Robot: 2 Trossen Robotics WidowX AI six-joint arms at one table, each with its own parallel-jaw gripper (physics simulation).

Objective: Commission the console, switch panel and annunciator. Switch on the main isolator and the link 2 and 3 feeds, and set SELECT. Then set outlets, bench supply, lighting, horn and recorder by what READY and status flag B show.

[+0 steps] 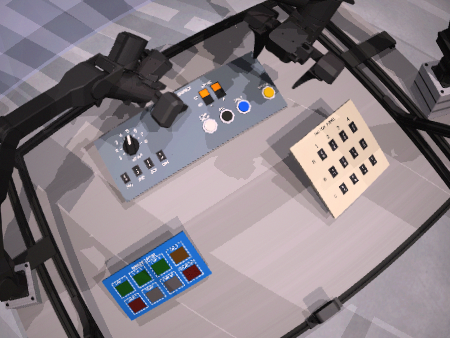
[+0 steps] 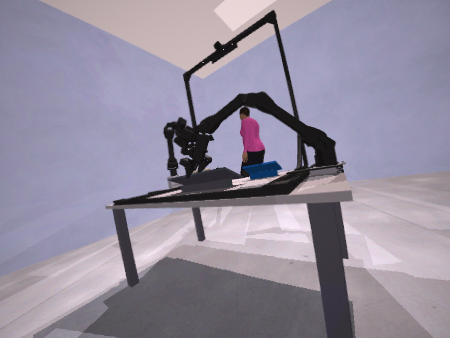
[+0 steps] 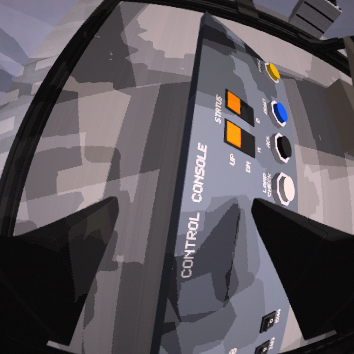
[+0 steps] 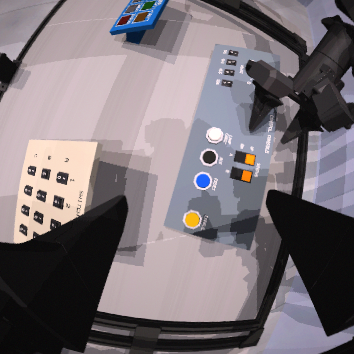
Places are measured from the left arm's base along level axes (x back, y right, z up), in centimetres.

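Pixels of known places: left gripper, fingertip midpoint: (image 1: 175, 97) (image 2: 193, 176) (image 3: 185, 204) (image 4: 266, 135); right gripper, fingertip midpoint: (image 1: 273, 72) (image 4: 197, 199); left arm's base, link origin: (image 1: 16, 285) (image 2: 327, 165); right arm's base, link origin: (image 1: 446, 75) (image 2: 174, 176).
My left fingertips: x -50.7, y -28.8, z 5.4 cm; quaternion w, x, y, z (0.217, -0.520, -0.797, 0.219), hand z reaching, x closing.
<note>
Ahead of a thing's pixels: the offset from my left fingertips to its top centre. "spot": to the spot under its first point.
The grey control console {dx -1.2, dy +5.3, dz +1.9 cm} (image 1: 185, 145) (image 3: 215, 75) (image 4: 225, 110) has a SELECT knob {dx +12.1, dy +7.9, dz +1.9 cm} (image 1: 130, 145) pointing near 5. Status flag B {spot: dx -8.8, dy +0.8, dz +0.0 cm} (image 1: 215, 87) (image 3: 234, 102) (image 4: 246, 176) and flag A {spot: dx -6.1, dy +1.5, dz +0.0 cm} (image 1: 204, 93) (image 3: 233, 134) (image 4: 250, 159) show orange at UP, black at DN. The cream switch panel (image 1: 327, 192) (image 4: 82, 155) has small switches, positions unclear. The blue annunciator {dx +15.1, dy +34.7, dz +0.1 cm} (image 1: 164, 276) (image 2: 263, 169) has dull green, brown, red and grey tiles; READY is not legible. My left gripper (image 3: 185, 204) (image 4: 266, 135) is open above the console. My right gripper (image 1: 275, 72) (image 4: 197, 199) is open above the console's yellow-button end.
White {dx -5.0, dy +8.5, dz -1.5 cm} (image 1: 210, 125), black {dx -9.1, dy +7.5, dz -1.5 cm} (image 1: 227, 116), blue {dx -13.2, dy +6.4, dz -1.5 cm} (image 1: 244, 106) and yellow {dx -19.6, dy +4.9, dz -1.5 cm} (image 1: 269, 92) buttons line the console. Small switches {dx +9.6, dy +11.9, dz -2.0 cm} (image 1: 149, 162) sit below the knob. Both arms are close together over the console. A black frame (image 4: 135, 325) edges the table. A person (image 2: 252, 135) stands behind.
</note>
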